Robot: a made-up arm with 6 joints. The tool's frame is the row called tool. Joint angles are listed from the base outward. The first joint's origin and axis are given. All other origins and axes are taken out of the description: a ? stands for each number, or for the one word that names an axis. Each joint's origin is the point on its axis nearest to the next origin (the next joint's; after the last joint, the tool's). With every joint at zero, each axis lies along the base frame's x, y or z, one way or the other. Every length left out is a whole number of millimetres.
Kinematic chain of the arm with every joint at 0, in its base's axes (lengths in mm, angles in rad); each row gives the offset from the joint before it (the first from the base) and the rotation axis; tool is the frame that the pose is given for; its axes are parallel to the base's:
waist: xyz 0 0 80 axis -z
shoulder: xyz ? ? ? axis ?
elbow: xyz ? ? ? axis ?
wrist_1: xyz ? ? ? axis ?
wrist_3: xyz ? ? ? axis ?
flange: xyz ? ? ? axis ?
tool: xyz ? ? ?
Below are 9 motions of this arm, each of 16 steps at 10 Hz.
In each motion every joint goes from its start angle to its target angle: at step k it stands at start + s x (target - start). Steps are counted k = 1, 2, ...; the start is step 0. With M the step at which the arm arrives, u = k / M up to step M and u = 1 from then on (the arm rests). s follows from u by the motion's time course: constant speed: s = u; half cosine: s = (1 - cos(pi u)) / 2; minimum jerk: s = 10 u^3 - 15 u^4 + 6 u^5.
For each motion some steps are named. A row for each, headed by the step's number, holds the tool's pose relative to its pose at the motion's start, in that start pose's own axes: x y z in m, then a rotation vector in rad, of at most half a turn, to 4 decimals.
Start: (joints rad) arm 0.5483 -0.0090 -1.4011 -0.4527 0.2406 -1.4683
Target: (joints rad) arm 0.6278 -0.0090 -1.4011 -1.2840 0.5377 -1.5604
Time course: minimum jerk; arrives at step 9
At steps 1, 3, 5, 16:
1: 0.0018 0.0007 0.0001 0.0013 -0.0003 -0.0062
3: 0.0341 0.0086 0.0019 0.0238 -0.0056 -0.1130
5: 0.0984 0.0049 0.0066 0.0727 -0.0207 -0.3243
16: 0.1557 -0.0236 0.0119 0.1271 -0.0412 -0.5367

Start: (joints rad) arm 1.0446 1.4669 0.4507 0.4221 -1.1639 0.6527
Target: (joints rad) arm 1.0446 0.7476 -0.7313 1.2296 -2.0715 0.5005
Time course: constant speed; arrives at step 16
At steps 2, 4, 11, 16:
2: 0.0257 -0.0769 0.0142 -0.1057 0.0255 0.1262
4: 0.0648 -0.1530 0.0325 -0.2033 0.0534 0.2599
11: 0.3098 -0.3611 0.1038 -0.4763 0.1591 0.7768
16: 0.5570 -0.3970 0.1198 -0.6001 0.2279 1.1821

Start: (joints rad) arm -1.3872 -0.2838 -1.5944 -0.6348 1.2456 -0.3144
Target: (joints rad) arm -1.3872 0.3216 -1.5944 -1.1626 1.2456 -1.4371
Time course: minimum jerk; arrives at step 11
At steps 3, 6, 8, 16:
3: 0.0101 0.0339 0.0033 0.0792 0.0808 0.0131
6: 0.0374 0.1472 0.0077 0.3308 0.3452 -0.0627
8: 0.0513 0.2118 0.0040 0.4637 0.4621 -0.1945
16: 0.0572 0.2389 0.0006 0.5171 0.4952 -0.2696

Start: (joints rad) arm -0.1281 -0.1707 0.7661 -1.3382 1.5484 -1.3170
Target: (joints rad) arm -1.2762 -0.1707 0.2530 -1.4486 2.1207 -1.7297
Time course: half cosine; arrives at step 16
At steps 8, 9, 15, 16:
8: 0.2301 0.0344 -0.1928 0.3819 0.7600 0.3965
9: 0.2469 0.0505 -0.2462 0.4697 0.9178 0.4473
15: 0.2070 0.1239 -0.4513 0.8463 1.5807 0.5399
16: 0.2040 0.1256 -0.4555 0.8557 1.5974 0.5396

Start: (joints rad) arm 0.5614 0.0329 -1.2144 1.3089 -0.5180 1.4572
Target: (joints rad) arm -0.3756 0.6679 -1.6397 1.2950 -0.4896 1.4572
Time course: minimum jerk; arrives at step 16
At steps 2, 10, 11, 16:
2: 0.0063 0.0007 -0.0037 0.0090 -0.0224 -0.0018
10: 0.2926 0.0170 0.0089 0.4048 -0.9898 -0.1674
11: 0.3215 0.0094 0.0322 0.4548 -1.1155 -0.2042
16: 0.3635 -0.0152 0.0826 0.5446 -1.3491 -0.2851

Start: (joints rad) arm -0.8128 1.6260 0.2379 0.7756 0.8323 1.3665
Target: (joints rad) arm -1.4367 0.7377 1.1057 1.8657 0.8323 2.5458
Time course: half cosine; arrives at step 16
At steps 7, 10, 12, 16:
7: -0.0180 -0.0713 -0.0549 -0.7966 0.0054 -0.0069
10: -0.0070 -0.0686 -0.0621 -1.2498 -0.1382 -0.0255
12: -0.0036 -0.0469 -0.0654 -1.4384 -0.2475 -0.0744
16: -0.0071 -0.0187 -0.0703 -1.5630 -0.3426 -0.1505

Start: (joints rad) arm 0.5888 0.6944 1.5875 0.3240 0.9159 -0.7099
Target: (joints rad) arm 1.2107 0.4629 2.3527 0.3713 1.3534 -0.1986
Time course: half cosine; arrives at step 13
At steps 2, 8, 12, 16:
2: -0.0058 0.0265 0.0204 -0.1009 -0.0458 0.0245
8: -0.1204 0.3756 0.1563 -1.2069 -0.5556 0.2587
12: -0.2064 0.5753 0.1363 -1.7629 -0.8141 0.3565
16: -0.2107 0.5846 0.1335 -1.7891 -0.8263 0.3609

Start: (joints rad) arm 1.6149 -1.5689 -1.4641 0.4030 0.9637 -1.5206
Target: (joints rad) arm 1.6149 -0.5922 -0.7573 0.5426 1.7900 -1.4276
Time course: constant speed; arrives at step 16
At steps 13, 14, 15, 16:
13: 0.0643 0.2378 -0.4843 -0.4767 0.7775 1.1101
14: 0.0423 0.2517 -0.5272 -0.4817 0.8469 1.2080
15: 0.0158 0.2642 -0.5690 -0.4815 0.9171 1.3069
16: -0.0151 0.2749 -0.6094 -0.4757 0.9879 1.4066

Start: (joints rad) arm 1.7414 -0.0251 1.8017 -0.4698 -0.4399 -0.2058
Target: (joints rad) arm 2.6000 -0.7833 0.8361 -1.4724 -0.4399 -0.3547
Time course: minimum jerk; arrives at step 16
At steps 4, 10, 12, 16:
4: -0.0325 0.0415 0.0134 -0.0385 0.0808 -0.0766
10: -0.0069 0.3899 0.1534 -0.1331 0.8008 -0.6979
12: 0.0878 0.4652 0.1895 -0.1170 1.0661 -0.8829
16: 0.1601 0.4955 0.2034 -0.1022 1.2389 -0.9892

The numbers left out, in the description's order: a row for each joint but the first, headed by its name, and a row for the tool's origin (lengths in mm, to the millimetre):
shoulder: xyz -270 100 0, axis -y
elbow: xyz 30 0 230, axis -z
wrist_1: xyz -10 -350 0, axis -y
wrist_3: xyz -110 0 290, axis -y
flange: xyz -40 0 -200, axis -x
tool: xyz 0 30 -70

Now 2 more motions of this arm.
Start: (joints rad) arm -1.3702 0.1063 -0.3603 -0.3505 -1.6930 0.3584
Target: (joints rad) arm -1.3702 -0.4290 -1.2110 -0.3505 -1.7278 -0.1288
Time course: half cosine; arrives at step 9
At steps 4, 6, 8, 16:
4: -0.0992 -0.1846 0.2075 -0.1625 0.2131 -0.0065
6: -0.1157 -0.3038 0.4111 -0.3150 0.3439 -0.0060
8: -0.0964 -0.3602 0.5497 -0.4218 0.4060 0.0006
16: -0.0921 -0.3665 0.5687 -0.4368 0.4131 0.0021

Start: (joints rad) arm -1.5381 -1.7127 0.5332 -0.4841 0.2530 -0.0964
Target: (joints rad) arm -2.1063 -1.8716 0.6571 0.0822 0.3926 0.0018
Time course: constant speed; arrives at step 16
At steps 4, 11, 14, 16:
4: -0.0068 0.0117 0.0106 -0.1559 -0.2209 -0.0550
11: -0.0164 0.0351 0.0299 -0.4533 -0.6068 -0.1209
14: -0.0203 0.0469 0.0382 -0.5894 -0.7710 -0.1364
16: -0.0231 0.0555 0.0437 -0.6828 -0.8797 -0.1422

